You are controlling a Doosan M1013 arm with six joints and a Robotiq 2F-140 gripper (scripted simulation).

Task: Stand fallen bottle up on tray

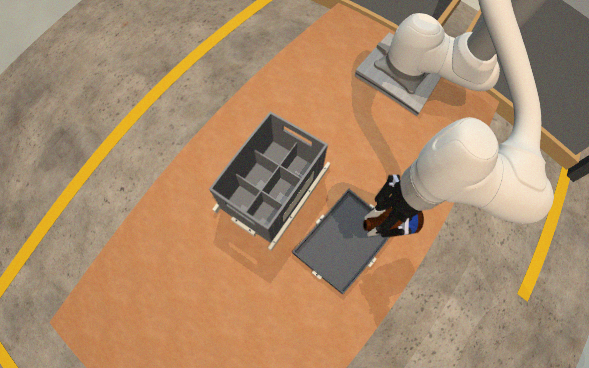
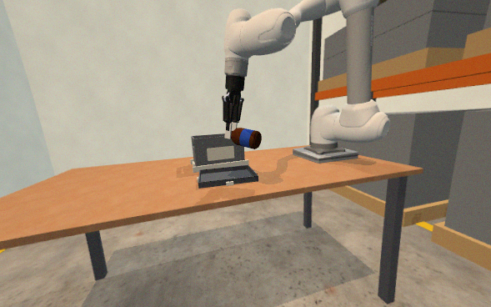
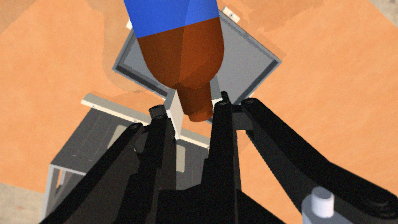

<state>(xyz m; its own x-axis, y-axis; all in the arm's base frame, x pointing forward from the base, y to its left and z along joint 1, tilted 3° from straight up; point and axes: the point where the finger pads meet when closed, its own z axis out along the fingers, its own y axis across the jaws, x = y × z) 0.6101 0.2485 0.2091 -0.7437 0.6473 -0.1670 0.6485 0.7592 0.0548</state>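
Now: the bottle 4 cm behind my hand, 3 cm to the left of it and 3 cm below it. The rest, counted from my hand: grey crate: 30 cm to the right, 14 cm below, 5 cm ahead; then grey tray: 21 cm below, 3 cm to the right, 3 cm ahead.
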